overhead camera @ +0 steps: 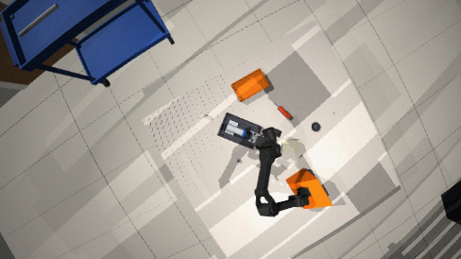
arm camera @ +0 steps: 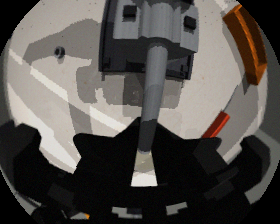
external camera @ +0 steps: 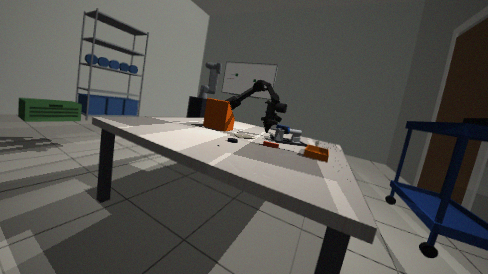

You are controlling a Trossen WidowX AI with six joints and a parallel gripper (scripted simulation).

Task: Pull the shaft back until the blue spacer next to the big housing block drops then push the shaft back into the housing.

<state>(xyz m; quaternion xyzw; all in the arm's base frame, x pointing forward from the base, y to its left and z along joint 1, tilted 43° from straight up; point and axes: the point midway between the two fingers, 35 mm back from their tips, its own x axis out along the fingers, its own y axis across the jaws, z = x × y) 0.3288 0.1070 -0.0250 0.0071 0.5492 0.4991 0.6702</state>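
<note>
Right now the grey shaft is 6 cm ahead of my gripper tip, 5 cm to the left of it and 3 cm above it. The rest, counted from my gripper tip: orange tray 35 cm ahead, 6 cm to the right, 4 cm below.
</note>
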